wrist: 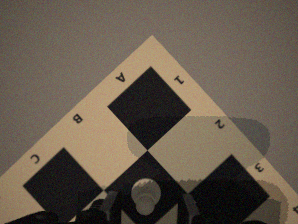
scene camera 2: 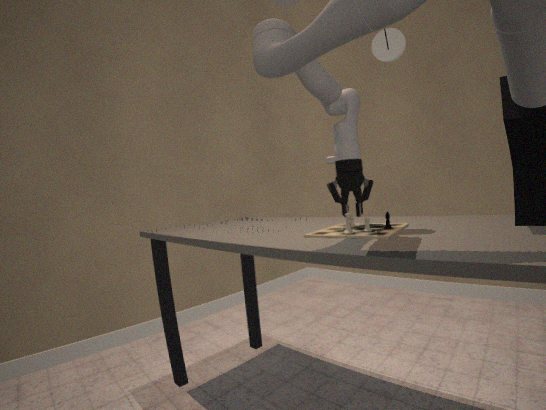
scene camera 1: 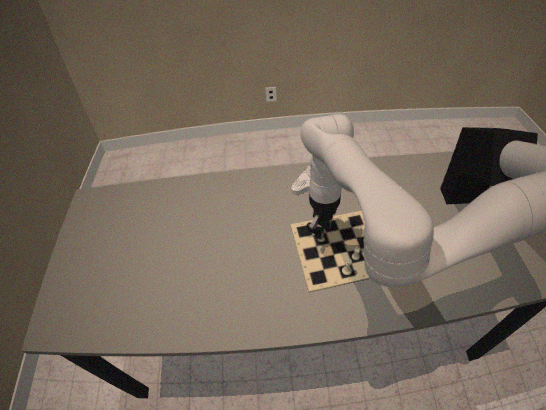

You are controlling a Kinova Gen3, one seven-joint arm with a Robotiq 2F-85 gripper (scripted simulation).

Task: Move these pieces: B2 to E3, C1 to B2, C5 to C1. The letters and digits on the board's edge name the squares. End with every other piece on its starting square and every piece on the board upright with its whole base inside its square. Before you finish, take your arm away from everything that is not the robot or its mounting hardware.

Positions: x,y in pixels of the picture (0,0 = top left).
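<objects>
Wrist view: a chessboard. Scene camera 2: the chessboard too. Chessboard again, scene camera 1 (322,262). Chessboard, same spot: (wrist: 148,118) and (scene camera 2: 345,225).
</objects>
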